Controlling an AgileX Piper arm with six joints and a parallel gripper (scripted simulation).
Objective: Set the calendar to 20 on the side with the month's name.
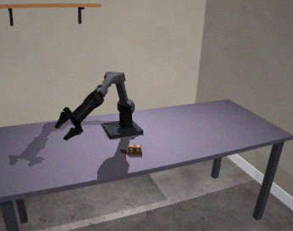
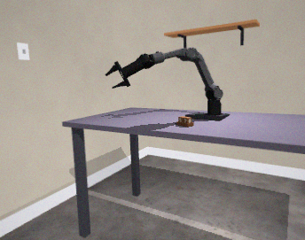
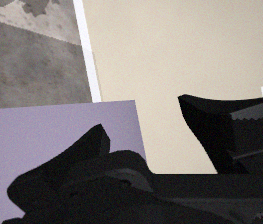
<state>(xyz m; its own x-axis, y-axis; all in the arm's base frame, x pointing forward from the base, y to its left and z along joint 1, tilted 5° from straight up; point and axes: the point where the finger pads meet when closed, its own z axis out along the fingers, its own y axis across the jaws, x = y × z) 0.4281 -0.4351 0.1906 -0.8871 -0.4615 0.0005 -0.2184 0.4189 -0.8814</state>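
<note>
Now: the brown tray 120 mm behind my hand, 380 mm to the left of it and 230 mm below it.
</note>
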